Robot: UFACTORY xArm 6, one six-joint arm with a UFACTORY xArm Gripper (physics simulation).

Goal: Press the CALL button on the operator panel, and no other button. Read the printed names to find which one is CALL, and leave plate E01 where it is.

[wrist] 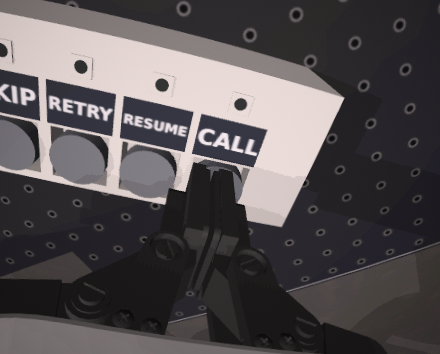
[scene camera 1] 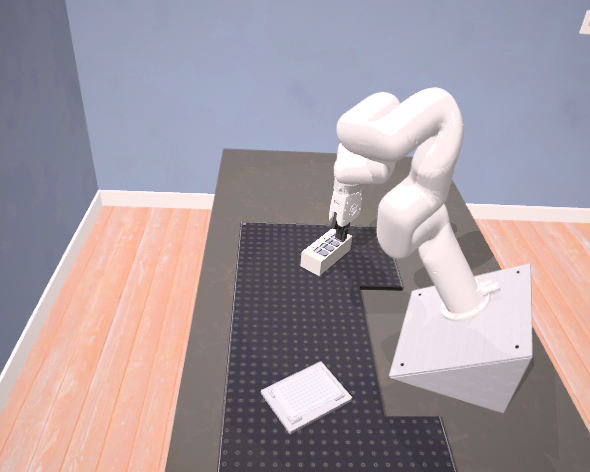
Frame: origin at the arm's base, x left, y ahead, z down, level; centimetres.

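Where they show: gripper, between the fingertips: (wrist: 203,194) (scene camera 1: 340,238); arm's base, origin of its link: (scene camera 1: 465,304).
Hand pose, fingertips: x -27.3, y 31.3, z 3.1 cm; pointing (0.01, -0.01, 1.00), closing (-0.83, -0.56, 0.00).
Note:
Each offset is from my fingertips to the top centre of the thing. "*": to the spot under its first point. Level surfaces: height alone.
The white operator panel @(dx +2.4, dy +3.8, dz +0.4 cm) (scene camera 1: 311,263) (wrist: 295,145) lies on the dark mat. In the wrist view its printed names SKIP (partly cut off), RETRY, RESUME and CALL each stand above a round grey button. My gripper (scene camera 1: 342,237) (wrist: 203,194) is shut and empty, pointing down with its fingertips at the CALL button @(dx -0.5, dy -0.2, dz +0.4 cm) (wrist: 239,185), below the CALL label @(* dx -1.7, dy +1.7, dz +0.7 cm) (wrist: 228,141). The fingers hide most of that button, so how deep it sits is hard to tell. The RESUME button @(dx +2.1, dy +1.4, dz +0.4 cm) (wrist: 148,171) is beside them on the left. The white plate @(dx +53.1, dy +6.5, dz +3.3 cm) (scene camera 1: 309,392) lies on the mat; its name is not readable.
The dark dotted mat @(dz +5.9 cm) (scene camera 1: 295,320) has a stepped right edge on the grey-brown table @(dz +7.3 cm) (scene camera 1: 272,185). The arm's metal base block (scene camera 1: 470,345) stands to the right of the mat. The RETRY button @(dx +4.6, dy +3.0, dz +0.4 cm) (wrist: 78,158) is left of RESUME. A blue wall is behind the table.

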